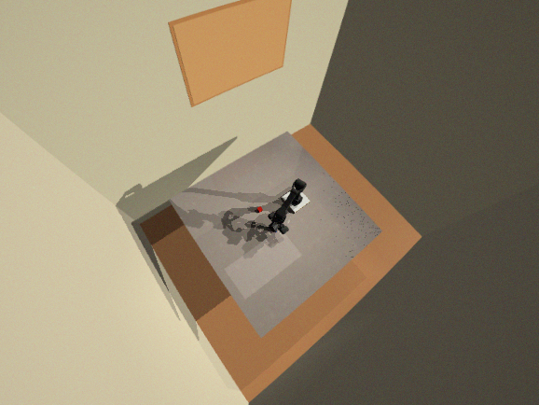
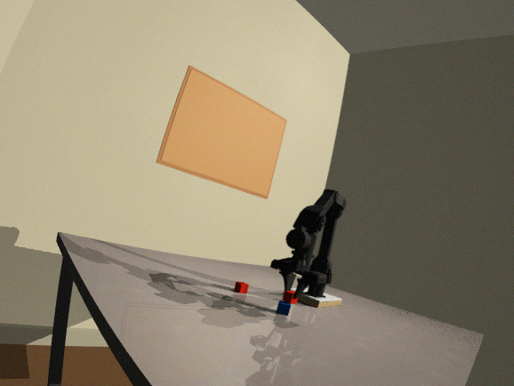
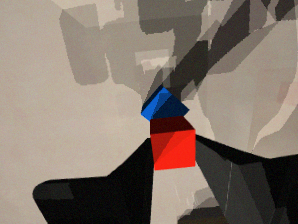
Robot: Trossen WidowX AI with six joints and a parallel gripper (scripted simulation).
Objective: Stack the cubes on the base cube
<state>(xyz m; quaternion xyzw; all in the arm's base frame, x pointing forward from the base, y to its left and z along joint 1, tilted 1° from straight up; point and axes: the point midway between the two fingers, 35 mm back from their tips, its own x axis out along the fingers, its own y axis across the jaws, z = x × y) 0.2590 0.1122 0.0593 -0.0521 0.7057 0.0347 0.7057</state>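
Right now my gripper tip is 2 cm short of the blue cube and 4 cm above it.
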